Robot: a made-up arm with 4 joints.
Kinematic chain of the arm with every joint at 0, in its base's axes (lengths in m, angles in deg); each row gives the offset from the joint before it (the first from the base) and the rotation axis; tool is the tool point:
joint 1: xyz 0 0 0.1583 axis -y
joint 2: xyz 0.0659 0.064 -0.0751 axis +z
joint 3: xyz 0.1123 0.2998 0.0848 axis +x
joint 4: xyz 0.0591 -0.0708 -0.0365 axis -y
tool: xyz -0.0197 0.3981 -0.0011
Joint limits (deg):
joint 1: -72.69..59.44
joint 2: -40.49..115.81
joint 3: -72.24..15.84
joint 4: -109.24..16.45
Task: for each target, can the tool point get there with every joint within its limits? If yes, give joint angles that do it. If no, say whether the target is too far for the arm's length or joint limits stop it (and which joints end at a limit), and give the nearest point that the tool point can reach.
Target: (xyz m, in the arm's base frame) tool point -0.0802 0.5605 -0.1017
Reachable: yes | joints 7.09 36.40 -44.89 0.78
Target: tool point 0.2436 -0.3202 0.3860
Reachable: no: joint limits stop it (at a limit: joint 1, joint 2, joint 3) | nearest point -0.0955 -0.0668 0.7164 | short by 0.537 m
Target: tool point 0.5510 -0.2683 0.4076
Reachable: no: joint limits stop it (at a limit: joint 2, joint 3, joint 4) | nearest point 0.4958 0.2404 0.3826 | short by 0.512 m
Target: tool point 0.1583 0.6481 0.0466
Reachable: yes | joints 38.51 16.39 -31.71 -29.33
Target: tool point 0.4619 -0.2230 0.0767
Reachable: no: joint limits stop it (at a limit: joint 2, joint 3, joint 4) | nearest point 0.5131 0.2375 0.0677 | short by 0.463 m
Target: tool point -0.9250 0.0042 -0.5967
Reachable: no: too far | nearest point -0.4536 0.0331 -0.2120 | short by 0.609 m
